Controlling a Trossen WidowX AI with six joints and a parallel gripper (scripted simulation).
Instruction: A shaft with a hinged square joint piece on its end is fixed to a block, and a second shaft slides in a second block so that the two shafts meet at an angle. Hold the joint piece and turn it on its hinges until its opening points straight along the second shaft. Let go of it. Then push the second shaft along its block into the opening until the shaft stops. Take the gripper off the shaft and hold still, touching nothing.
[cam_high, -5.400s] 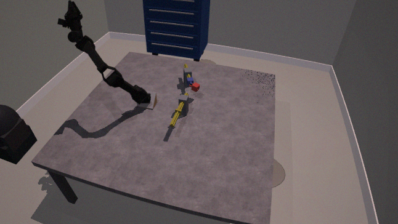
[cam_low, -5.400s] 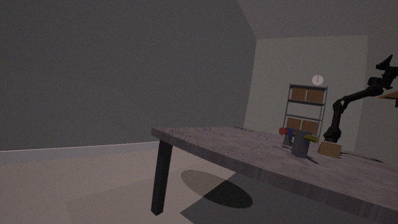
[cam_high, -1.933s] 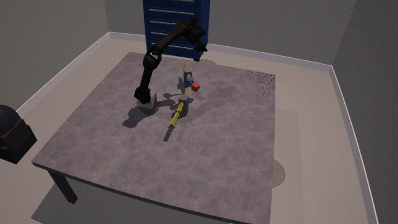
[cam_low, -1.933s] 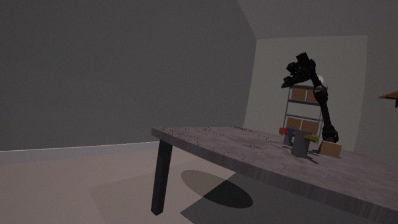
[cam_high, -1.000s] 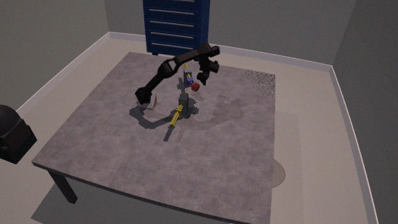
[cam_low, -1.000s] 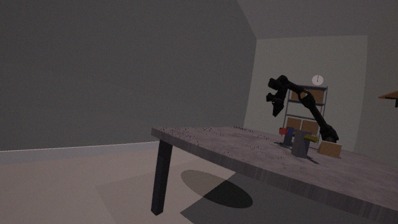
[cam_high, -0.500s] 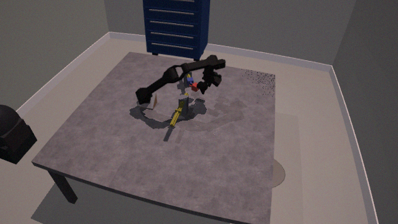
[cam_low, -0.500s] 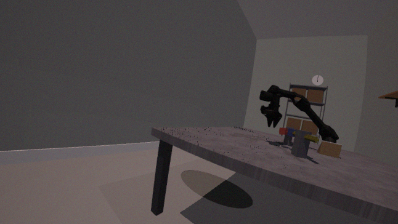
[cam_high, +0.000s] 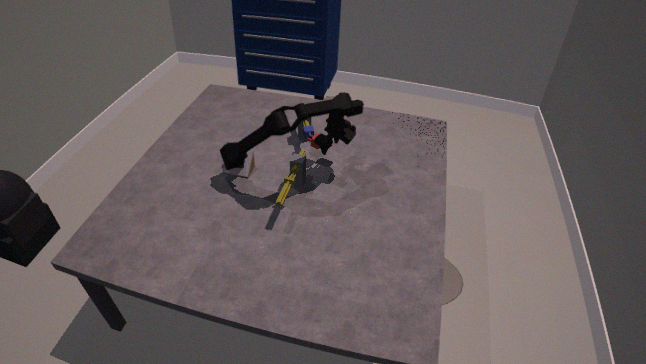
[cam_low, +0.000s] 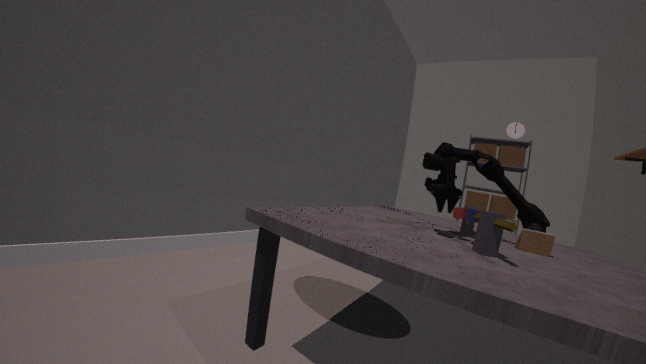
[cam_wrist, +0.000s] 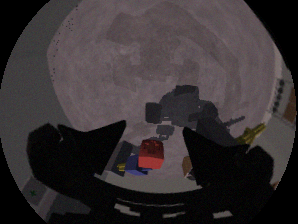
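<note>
The red joint piece lies 6 cm behind my gripper tip, 3 cm to the left of it and 1 cm above it.
</note>
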